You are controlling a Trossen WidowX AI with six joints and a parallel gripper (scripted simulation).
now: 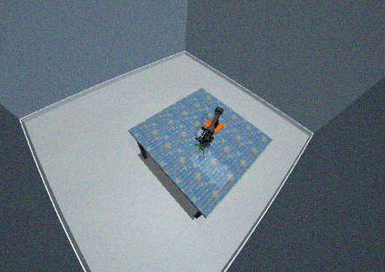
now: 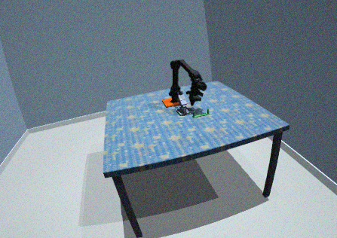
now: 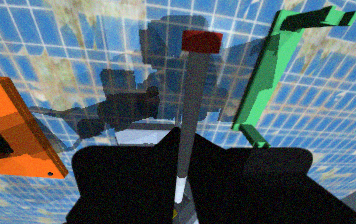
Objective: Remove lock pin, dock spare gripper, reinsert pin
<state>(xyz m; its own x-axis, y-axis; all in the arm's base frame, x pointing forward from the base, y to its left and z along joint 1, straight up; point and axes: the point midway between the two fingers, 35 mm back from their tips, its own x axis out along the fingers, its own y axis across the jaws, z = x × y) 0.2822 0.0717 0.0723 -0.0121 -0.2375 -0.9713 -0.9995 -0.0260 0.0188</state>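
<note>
The gripper socket lies 70 mm to the right of my gripper tip. Also, from my gripper tip: spare gripper: 30 mm behind, 70 mm to the right, 60 mm above; green piece: 100 mm ahead, 40 mm to the left, 30 mm below.
</note>
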